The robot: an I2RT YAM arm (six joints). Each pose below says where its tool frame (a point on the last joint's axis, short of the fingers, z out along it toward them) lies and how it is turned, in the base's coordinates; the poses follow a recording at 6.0 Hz.
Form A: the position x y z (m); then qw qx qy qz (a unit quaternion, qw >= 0).
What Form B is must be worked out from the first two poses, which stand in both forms.
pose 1, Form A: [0.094, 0.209, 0.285, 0.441, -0.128, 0.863, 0.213]
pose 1, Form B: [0.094, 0.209, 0.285, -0.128, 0.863, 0.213, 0.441]
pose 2, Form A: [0.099, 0.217, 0.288, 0.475, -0.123, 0.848, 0.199]
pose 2, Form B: [0.099, 0.217, 0.288, -0.123, 0.848, 0.199, 0.475]
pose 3, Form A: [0.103, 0.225, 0.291, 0.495, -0.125, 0.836, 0.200]
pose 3, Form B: [0.103, 0.225, 0.291, -0.125, 0.836, 0.200, 0.495]
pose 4, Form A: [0.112, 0.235, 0.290, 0.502, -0.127, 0.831, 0.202]
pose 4, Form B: [0.112, 0.235, 0.290, -0.127, 0.831, 0.202, 0.502]
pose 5, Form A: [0.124, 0.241, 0.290, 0.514, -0.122, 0.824, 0.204]
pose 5, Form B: [0.124, 0.241, 0.290, -0.122, 0.824, 0.204, 0.514]
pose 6, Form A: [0.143, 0.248, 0.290, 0.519, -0.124, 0.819, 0.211]
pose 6, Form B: [0.143, 0.248, 0.290, -0.124, 0.819, 0.211, 0.519]
